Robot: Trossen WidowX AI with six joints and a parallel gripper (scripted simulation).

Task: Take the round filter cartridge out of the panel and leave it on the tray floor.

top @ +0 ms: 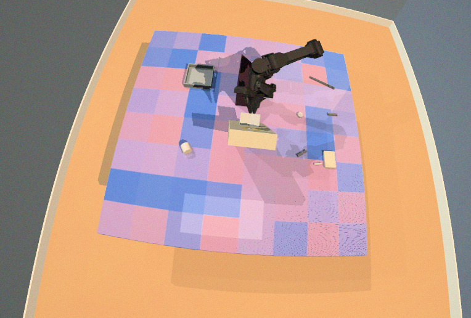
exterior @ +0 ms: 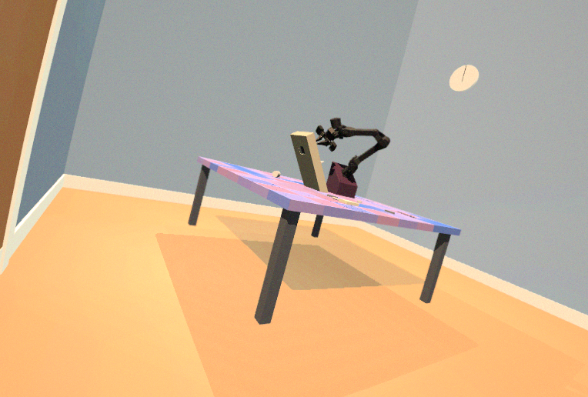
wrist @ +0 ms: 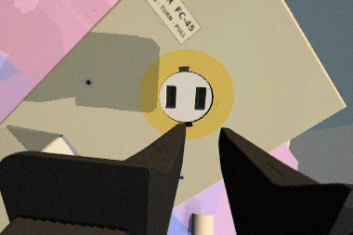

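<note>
Now: the round filter cartridge 60 mm ahead of my gripper tip, 10 mm to the left of it and 50 mm below it. Also, from my gripper tip: grey tray (360 mm behind, 310 mm to the right, 290 mm below); then cream service panel (10 mm ahead, 10 mm to the left, 130 mm below); then cream block (450 mm to the left, 290 mm below).
</note>
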